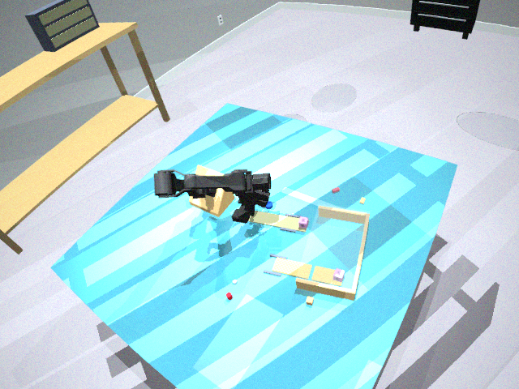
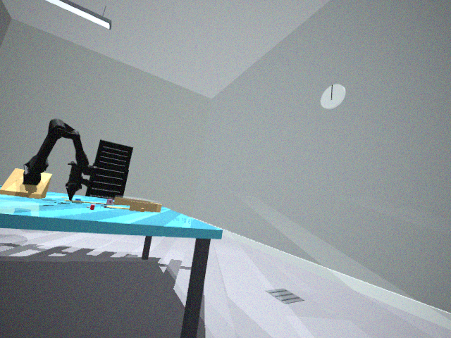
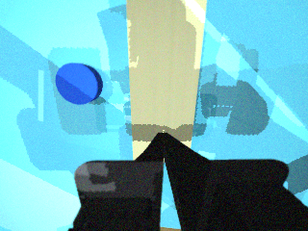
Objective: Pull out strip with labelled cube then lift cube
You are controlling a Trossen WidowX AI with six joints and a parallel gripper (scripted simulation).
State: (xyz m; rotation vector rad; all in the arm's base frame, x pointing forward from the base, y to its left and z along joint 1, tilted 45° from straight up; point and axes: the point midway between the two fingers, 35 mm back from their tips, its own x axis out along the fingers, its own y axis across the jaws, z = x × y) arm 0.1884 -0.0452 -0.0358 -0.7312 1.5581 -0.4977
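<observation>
Right now the strip is 10 cm ahead of my gripper tip and 2 cm to the left of it. Also, from my gripper tip: pink block (25 cm ahead, 25 cm to the left); red block (11 cm ahead, 34 cm to the right, 1 cm above); blue disc (3 cm ahead, 7 cm to the left).
</observation>
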